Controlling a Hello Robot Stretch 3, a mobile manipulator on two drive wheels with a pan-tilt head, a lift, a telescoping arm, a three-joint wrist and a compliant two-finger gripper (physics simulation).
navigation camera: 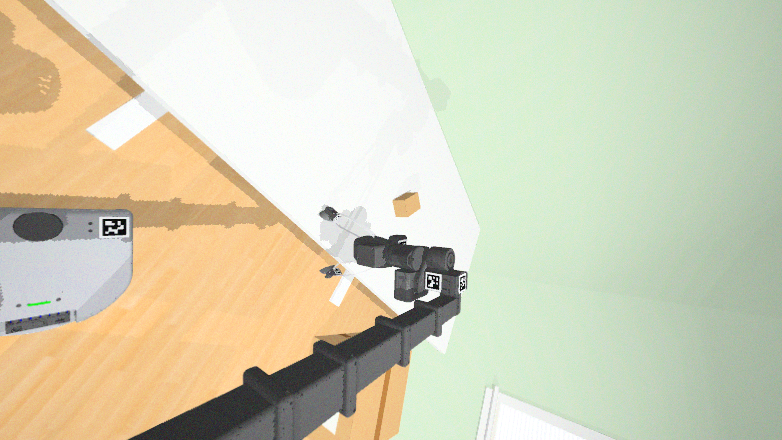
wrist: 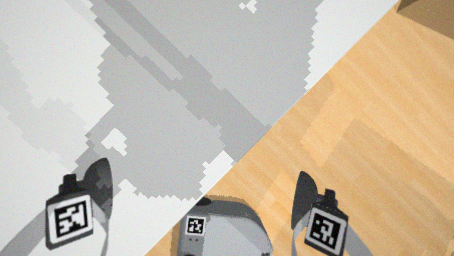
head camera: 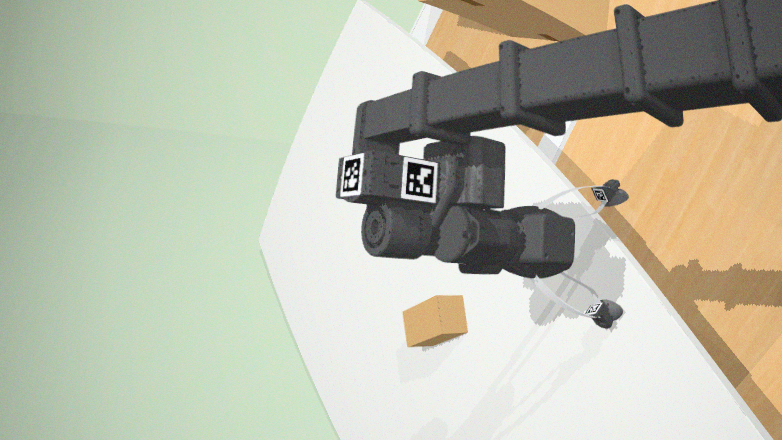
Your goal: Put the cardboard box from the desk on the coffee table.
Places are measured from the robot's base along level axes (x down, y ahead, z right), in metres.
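Pixels of known places: gripper, fingertip midpoint: (navigation camera: 323, 241) (head camera: 620, 255); robot's base at its link origin: (navigation camera: 39, 224).
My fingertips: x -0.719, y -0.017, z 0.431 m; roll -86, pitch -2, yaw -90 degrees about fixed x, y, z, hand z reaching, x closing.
Note:
Ahead of a thing's pixels: the offset from my fingertips to its top centre. Level surfaces: height alone.
A small brown cardboard box @[dx -0.051, dy +0.109, dz +0.338 m] (head camera: 435, 321) (navigation camera: 406, 204) stands on the white desk @[dx -0.001 m] (head camera: 328, 218) (navigation camera: 246, 82) (wrist: 40, 40). It does not show in the wrist view. My gripper (head camera: 612, 253) (navigation camera: 328, 241) (wrist: 204, 184) is open, with its fingers wide apart and no object between them. It hangs above the desk's front edge, pointing away from the wall. In the head view the box is below and left of the gripper, apart from both fingers. One finger is over the desk, the other at or just past its edge. I cannot make out the coffee table.
My extended arm (head camera: 574, 76) (navigation camera: 306, 377) reaches over the desk. A green wall (head camera: 136, 218) (navigation camera: 601, 191) runs behind the desk. A large cardboard box @[dx +0.312, dy -0.932, dz +0.674 m] (head camera: 579, 16) (navigation camera: 371, 394) (wrist: 435, 17) stands on the wooden floor beyond the desk's end. My base (navigation camera: 82, 273) (wrist: 225, 235) stands in front of the desk.

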